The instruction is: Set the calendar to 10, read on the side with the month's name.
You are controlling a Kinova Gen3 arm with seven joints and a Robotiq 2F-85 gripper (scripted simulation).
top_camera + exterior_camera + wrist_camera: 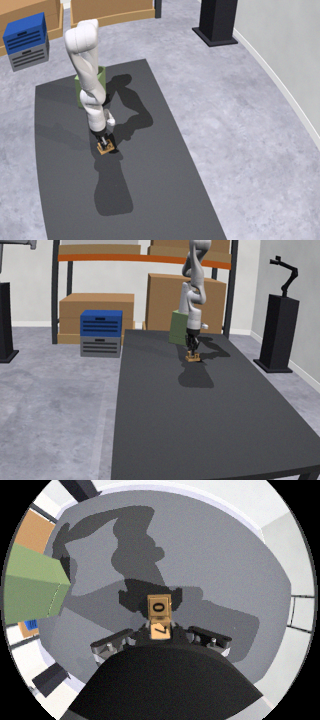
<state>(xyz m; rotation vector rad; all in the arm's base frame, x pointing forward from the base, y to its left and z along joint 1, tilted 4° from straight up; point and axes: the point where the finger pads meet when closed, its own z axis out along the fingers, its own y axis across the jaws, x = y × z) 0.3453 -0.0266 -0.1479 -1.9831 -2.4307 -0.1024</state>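
Right now the wooden calendar tray is 40 mm below my hand and 20 mm to the left of it.
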